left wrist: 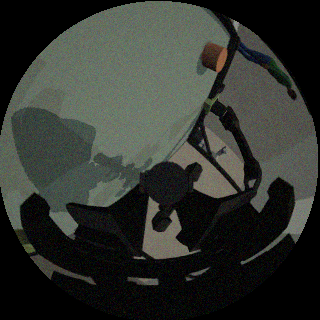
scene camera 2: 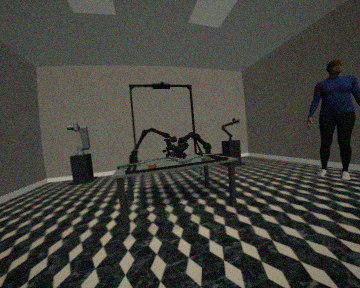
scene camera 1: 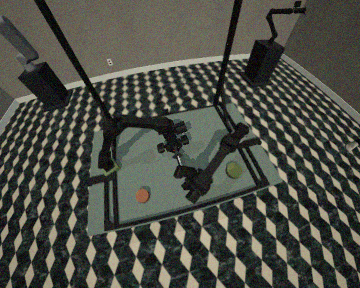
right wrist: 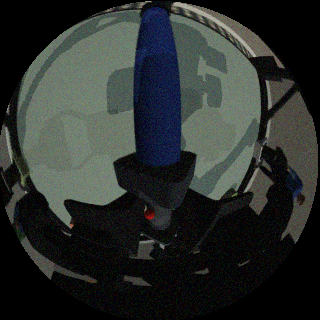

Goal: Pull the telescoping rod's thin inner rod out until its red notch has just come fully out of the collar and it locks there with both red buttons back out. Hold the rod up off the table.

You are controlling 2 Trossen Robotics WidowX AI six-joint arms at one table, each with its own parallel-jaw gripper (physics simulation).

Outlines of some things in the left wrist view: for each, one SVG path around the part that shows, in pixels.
The left gripper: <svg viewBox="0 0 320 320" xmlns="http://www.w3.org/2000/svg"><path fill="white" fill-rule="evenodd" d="M295 244L291 235L287 233L269 250L243 264L240 263L270 244L288 225L295 204L294 189L280 177L270 183L267 189L269 198L260 212L249 203L254 193L250 188L219 198L194 188L193 192L186 192L173 205L188 251L200 251L170 258L133 258L141 257L148 194L146 191L139 192L139 183L108 206L66 203L67 211L78 224L73 233L74 240L63 233L51 219L49 205L37 193L33 192L19 205L21 226L38 254L68 271L97 279L100 285L55 270L52 272L51 281L93 308L135 320L187 319L225 307L267 279ZM127 276L157 278L158 285L136 284L135 281L128 281ZM211 267L210 271L202 273L203 276L186 281L185 274Z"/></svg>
A telescoping rod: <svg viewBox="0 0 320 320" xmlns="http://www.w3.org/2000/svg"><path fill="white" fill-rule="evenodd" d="M139 172L139 192L146 191L148 196L159 204L169 205L176 203L186 192L193 192L193 173L186 173L175 162L158 162L150 169Z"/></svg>
